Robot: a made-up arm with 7 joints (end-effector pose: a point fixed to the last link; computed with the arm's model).
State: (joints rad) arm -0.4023 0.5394 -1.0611 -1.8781 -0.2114 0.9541 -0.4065
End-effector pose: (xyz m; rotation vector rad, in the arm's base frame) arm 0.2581 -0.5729 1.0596 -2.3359 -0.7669 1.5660
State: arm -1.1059 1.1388 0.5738 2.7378 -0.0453 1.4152 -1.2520
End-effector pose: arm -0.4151 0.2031 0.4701 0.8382 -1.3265 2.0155
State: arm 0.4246 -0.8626 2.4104 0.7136 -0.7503 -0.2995 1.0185
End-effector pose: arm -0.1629 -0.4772 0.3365 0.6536 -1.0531 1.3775
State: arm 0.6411 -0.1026 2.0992 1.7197 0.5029 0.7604 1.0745
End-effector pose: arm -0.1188 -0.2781 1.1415 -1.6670 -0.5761 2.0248
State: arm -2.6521 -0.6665 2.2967 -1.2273 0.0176 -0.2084 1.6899
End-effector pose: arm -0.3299 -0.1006 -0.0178 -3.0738 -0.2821 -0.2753
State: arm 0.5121 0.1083 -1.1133 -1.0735 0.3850 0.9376 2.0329
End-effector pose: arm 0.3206 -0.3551 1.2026 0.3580 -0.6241 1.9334
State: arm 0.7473 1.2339 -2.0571 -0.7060 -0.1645 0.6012 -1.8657
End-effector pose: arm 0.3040 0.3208 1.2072 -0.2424 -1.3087 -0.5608
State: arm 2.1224 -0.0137 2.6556 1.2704 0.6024 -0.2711 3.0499
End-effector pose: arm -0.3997 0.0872 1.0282 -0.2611 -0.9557 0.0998
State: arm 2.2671 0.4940 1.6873 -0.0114 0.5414 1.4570 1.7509
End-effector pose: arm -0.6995 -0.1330 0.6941 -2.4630 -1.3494 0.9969
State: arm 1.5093 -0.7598 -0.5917 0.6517 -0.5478 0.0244 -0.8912
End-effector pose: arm 0.4884 -0.2241 0.6775 0.2678 -0.1812 -1.9504
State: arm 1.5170 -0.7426 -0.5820 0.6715 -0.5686 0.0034 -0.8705
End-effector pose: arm 0.4843 -0.2248 0.6801 0.2191 -0.2260 -1.9695
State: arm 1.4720 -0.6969 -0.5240 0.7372 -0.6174 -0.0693 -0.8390
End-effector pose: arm 0.4800 -0.1947 0.6903 0.1157 -0.3206 -1.9449
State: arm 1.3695 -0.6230 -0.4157 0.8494 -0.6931 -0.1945 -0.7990
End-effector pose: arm 0.4697 -0.1367 0.7074 -0.0239 -0.4754 -1.8764
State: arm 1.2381 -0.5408 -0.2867 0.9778 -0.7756 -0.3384 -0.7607
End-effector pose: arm 0.4493 -0.0736 0.7270 -0.1437 -0.6593 -1.7950
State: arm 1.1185 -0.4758 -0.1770 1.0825 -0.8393 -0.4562 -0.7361
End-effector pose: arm 0.4260 -0.0250 0.7438 -0.2065 -0.8087 -1.7297
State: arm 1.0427 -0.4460 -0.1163 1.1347 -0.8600 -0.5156 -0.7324
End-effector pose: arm 0.4123 0.0038 0.7512 -0.2163 -0.8647 -1.6833
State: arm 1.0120 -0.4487 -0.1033 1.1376 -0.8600 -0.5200 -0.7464
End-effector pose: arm 0.4099 0.0154 0.7538 -0.1945 -0.8492 -1.6569
